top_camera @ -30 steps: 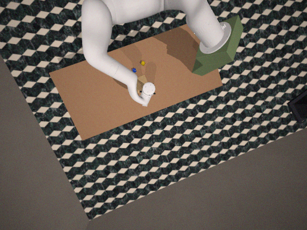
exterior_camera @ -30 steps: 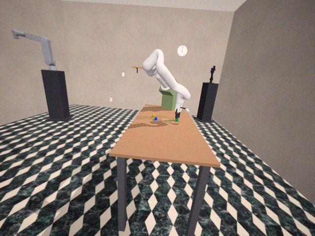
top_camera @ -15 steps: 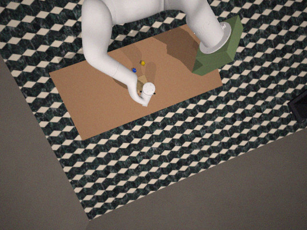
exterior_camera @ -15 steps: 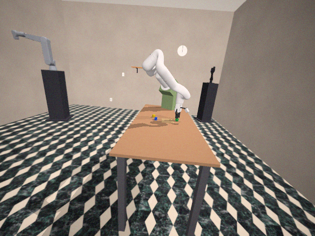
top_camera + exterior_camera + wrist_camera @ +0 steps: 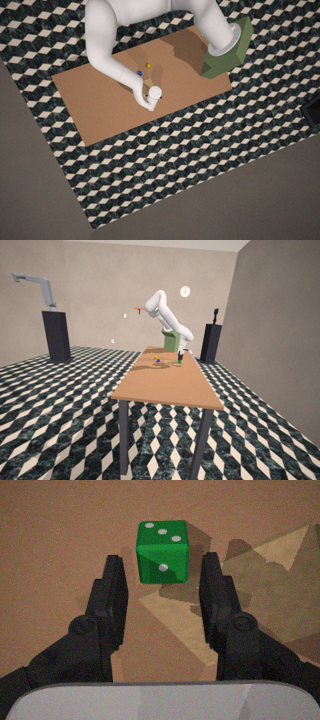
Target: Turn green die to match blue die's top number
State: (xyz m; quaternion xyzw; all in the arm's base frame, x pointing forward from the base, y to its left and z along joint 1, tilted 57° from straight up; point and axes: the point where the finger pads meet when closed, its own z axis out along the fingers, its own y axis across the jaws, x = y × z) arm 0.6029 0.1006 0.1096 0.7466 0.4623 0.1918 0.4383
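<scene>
The green die lies 40 mm below my hand. From my hand the other things lie so: tan mat 110 mm to the right, 50 mm below; then blue die 30 mm behind, 240 mm to the right, 40 mm below; then yellow die 140 mm behind, 250 mm to the right, 40 mm below.
</scene>
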